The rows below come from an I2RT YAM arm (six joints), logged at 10 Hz.
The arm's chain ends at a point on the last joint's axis. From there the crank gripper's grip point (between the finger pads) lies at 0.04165 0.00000 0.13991 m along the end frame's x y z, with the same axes.
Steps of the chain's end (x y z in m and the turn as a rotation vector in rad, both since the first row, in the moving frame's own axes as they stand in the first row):
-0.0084 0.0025 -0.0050 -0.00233 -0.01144 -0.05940
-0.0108 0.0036 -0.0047 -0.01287 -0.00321 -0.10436
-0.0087 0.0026 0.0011 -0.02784 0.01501 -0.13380
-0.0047 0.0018 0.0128 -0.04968 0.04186 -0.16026
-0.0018 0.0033 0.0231 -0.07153 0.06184 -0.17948
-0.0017 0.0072 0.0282 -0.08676 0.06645 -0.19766
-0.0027 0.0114 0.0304 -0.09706 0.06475 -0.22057
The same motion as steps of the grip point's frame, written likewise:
-0.0101 0.0004 -0.0045 -0.00233 -0.01144 -0.05940
-0.0114 0.0011 -0.0046 -0.01287 -0.00321 -0.10436
-0.0067 0.0008 0.0005 -0.02784 0.01501 -0.13380
0.0011 0.0016 0.0109 -0.04968 0.04186 -0.16026
0.0069 0.0049 0.0202 -0.07153 0.06184 -0.17948
0.0078 0.0100 0.0250 -0.08676 0.06645 -0.19766
0.0067 0.0146 0.0272 -0.09706 0.06475 -0.22057

